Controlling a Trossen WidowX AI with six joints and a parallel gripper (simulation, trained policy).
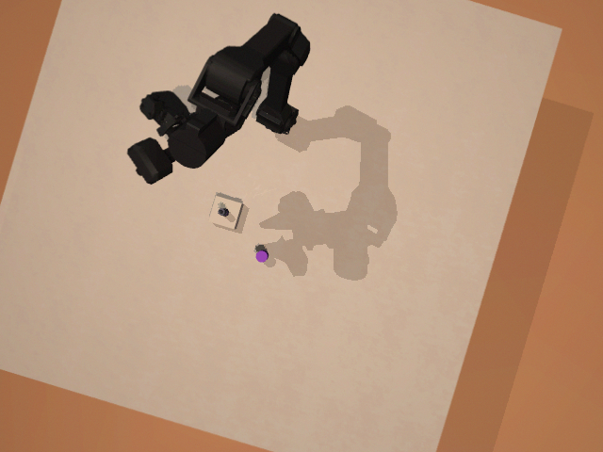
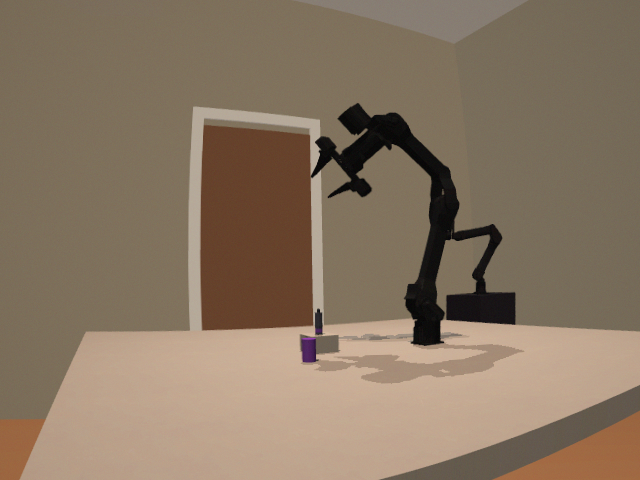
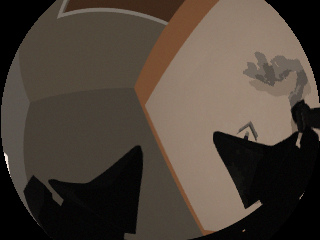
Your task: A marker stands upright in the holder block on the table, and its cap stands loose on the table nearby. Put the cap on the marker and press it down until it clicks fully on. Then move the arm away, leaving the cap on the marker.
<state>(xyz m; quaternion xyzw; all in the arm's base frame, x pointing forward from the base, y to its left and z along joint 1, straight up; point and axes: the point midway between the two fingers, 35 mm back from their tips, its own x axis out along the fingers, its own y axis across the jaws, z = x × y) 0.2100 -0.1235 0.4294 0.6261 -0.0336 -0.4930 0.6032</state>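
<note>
The purple cap lies 38 cm below my gripper tip, 21 cm to the left of it and 13 cm ahead of it. From my gripper tip the other things lie so: holder block: 39 cm below, 8 cm to the left, 5 cm ahead; dark marker: 33 cm below, 8 cm to the left, 5 cm ahead.
</note>
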